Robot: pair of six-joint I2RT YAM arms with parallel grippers.
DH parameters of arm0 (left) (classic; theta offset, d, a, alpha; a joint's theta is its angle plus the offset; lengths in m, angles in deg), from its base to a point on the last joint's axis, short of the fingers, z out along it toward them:
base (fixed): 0 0 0 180
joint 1: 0 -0.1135 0.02 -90
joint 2: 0 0 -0.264 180
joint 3: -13.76 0 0.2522 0
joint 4: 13.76 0 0.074 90
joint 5: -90 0 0 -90
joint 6: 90 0.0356 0 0
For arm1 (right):
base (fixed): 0 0 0 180
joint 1: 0 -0.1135 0.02 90
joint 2: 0 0 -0.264 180
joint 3: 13.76 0 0.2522 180
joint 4: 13.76 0 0.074 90
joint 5: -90 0 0 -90
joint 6: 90 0.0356 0 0
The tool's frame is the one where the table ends.
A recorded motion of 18 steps. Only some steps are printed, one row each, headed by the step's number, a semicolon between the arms.
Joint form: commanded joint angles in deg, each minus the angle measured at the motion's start. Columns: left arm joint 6, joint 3, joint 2, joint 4, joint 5, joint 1; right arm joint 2, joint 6, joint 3, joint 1, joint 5, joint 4.
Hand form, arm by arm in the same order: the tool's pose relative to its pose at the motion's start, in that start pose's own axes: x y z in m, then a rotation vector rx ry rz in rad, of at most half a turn. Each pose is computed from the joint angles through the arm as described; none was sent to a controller.
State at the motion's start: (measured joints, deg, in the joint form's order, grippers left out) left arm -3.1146 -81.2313 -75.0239 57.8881 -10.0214 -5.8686; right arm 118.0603 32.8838 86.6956 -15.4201 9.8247 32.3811
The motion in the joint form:
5: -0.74 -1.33 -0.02 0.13 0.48 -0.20; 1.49 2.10 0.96 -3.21 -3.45 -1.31
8: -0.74 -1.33 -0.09 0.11 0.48 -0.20; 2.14 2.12 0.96 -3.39 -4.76 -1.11
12: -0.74 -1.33 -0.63 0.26 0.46 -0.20; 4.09 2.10 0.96 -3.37 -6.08 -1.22
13: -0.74 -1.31 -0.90 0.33 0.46 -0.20; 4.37 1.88 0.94 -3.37 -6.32 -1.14
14: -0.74 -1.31 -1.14 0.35 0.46 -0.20; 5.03 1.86 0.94 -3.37 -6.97 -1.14
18: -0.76 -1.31 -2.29 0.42 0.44 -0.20; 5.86 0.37 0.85 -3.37 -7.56 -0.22
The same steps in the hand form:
5: -0.0041 0.0000 -0.0055 -0.0093 -0.0214 -0.0121; 0.0089 0.0192 0.0109 0.0255 -0.0249 -0.0148
8: -0.0042 0.0001 -0.0051 -0.0093 -0.0205 -0.0122; 0.0104 0.0179 0.0155 0.0517 -0.0251 -0.0155
12: -0.0045 0.0006 -0.0019 -0.0097 -0.0086 -0.0143; 0.0127 0.0127 0.0288 0.0891 -0.0125 -0.0123
13: -0.0046 0.0009 -0.0002 -0.0101 -0.0025 -0.0154; 0.0133 0.0117 0.0307 0.0964 -0.0094 -0.0155
14: -0.0048 0.0012 0.0012 -0.0103 0.0020 -0.0162; 0.0142 0.0097 0.0351 0.1123 -0.0065 -0.0150
18: -0.0057 0.0023 0.0081 -0.0112 0.0230 -0.0201; 0.0173 0.0060 0.0407 0.1390 0.0155 -0.0383

